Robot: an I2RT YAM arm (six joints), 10 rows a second.
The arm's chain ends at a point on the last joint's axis. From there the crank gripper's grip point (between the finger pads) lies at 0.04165 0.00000 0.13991 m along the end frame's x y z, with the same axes.
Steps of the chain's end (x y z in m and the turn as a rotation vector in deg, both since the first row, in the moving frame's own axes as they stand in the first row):
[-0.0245, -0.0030, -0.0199, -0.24, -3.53, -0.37]
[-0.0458, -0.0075, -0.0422, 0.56, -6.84, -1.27]
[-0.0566, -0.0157, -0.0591, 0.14, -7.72, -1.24]
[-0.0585, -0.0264, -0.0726, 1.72, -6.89, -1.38]
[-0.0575, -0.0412, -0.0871, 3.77, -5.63, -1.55]
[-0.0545, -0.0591, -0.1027, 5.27, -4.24, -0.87]
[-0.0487, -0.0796, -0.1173, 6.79, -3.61, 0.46]
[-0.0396, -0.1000, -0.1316, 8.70, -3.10, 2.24]
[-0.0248, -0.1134, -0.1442, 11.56, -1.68, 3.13]
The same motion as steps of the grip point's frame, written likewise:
[-0.0332, -0.0026, -0.0176, -0.24, -3.53, -0.37]
[-0.0628, -0.0096, -0.0382, 0.56, -6.84, -1.27]
[-0.0758, -0.0167, -0.0548, 0.14, -7.72, -1.24]
[-0.0756, -0.0315, -0.0687, 1.72, -6.89, -1.38]
[-0.0716, -0.0515, -0.0840, 3.77, -5.63, -1.55]
[-0.0650, -0.0726, -0.1006, 5.27, -4.24, -0.87]
[-0.0575, -0.0960, -0.1159, 6.79, -3.61, 0.46]
[-0.0468, -0.1198, -0.1310, 8.70, -3.10, 2.24]
[-0.0282, -0.1394, -0.1457, 11.56, -1.68, 3.13]

